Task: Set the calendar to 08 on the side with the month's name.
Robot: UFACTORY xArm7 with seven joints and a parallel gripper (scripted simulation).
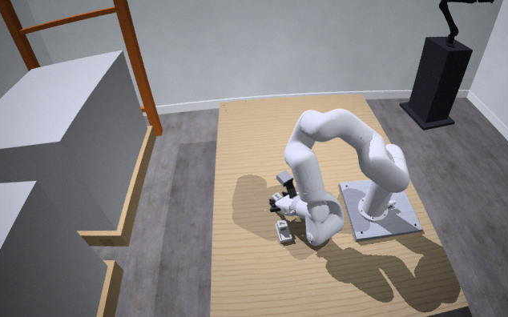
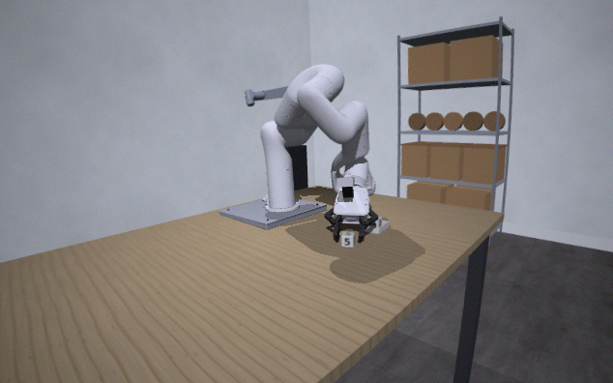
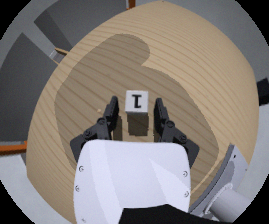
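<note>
My gripper is now 10 mm to the left of the white digit cube and 10 mm above it. From my hand the other things lie so: white tray (20 mm ahead, 140 mm to the left, 20 mm below).
</note>
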